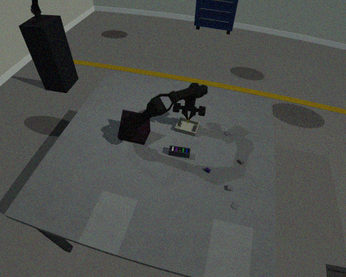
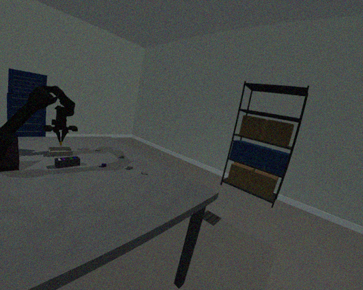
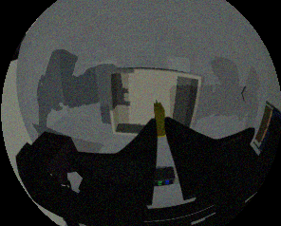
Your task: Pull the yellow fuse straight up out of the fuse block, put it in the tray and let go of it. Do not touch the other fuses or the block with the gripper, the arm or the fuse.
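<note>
Now: the yellow fuse 1 cm below my gripper tip. Round my gripper tip: tray 7 cm below.
</note>
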